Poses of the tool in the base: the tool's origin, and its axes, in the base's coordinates. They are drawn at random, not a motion.
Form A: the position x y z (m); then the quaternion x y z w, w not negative.
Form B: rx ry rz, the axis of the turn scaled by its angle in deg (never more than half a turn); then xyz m. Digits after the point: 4 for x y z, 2 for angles.
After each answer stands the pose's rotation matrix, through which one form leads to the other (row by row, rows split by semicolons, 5 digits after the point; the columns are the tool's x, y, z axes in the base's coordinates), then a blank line. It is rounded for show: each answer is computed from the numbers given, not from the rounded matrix.
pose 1, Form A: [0.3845, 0.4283, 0.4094, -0.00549, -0.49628, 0.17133, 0.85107]
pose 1, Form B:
[-0.66, -59.87, 20.67, 0.3845, 0.4283, 0.4094]
0.44870 -0.28618 -0.84662; 0.29708 0.94123 -0.16071; 0.84286 -0.17940 0.50735

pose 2, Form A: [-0.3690, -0.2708, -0.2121, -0.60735, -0.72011, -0.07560, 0.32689]
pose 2, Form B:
[-91.15, -108.08, -11.35, -0.3690, -0.2708, -0.2121]
-0.04854 0.92414 -0.37896; 0.82529 0.25082 0.50595; 0.56262 -0.28819 -0.77486

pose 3, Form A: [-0.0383, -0.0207, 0.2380, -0.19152, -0.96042, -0.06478, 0.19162]
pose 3, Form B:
[-30.81, -154.52, -10.42, -0.0383, -0.0207, 0.2380]
-0.85320 0.39271 -0.34326; 0.34305 0.91825 0.19783; 0.39288 0.05103 -0.91817

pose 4, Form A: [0.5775, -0.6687, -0.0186, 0.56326, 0.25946, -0.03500, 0.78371]
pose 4, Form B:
[69.64, 32.08, -4.33, 0.5775, -0.6687, -0.0186]
0.86291 0.34714 0.36725; 0.23743 0.36303 -0.90102; -0.44611 0.86470 0.23084

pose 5, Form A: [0.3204, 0.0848, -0.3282, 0.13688, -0.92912, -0.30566, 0.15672]
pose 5, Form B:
[22.45, -152.37, -50.13, 0.3204, 0.0848, -0.3282]
-0.91340 -0.15855 -0.37490; -0.35017 0.77567 0.52509; 0.20755 0.61090 -0.76402

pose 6, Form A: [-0.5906, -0.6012, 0.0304, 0.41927, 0.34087, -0.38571, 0.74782]
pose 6, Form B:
[52.54, 42.72, -48.34, -0.5906, -0.6012, 0.0304]
0.47006 0.86273 0.18639; -0.29105 0.35087 -0.89004; -0.83326 0.36413 0.41603

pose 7, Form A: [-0.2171, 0.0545, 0.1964, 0.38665, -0.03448, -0.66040, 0.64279]
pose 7, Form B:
[50.47, -4.50, -86.21, -0.2171, 0.0545, 0.1964]
0.12536 0.82234 -0.55502; -0.87567 -0.17126 -0.45153; -0.46636 0.54261 0.69862

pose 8, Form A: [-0.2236, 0.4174, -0.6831, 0.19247, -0.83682, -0.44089, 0.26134]
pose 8, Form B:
[29.85, -129.78, -68.38, -0.2236, 0.4174, -0.6831]
-0.78931 -0.09168 -0.60711; -0.55257 0.53714 0.63729; 0.26767 0.83850 -0.47463

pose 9, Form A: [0.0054, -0.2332, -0.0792, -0.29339, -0.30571, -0.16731, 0.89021]
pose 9, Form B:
[-34.91, -36.37, -19.91, 0.0054, -0.2332, -0.0792]
0.75710 0.47727 -0.44612; -0.11850 0.77186 0.62465; 0.64246 -0.42006 0.64093

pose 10, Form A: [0.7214, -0.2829, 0.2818, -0.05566, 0.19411, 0.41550, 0.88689]
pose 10, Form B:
[-6.63, 23.12, 49.49, 0.7214, -0.2829, 0.2818]
0.57936 -0.75862 0.29806; 0.71540 0.64852 0.26004; -0.39057 0.06258 0.91845

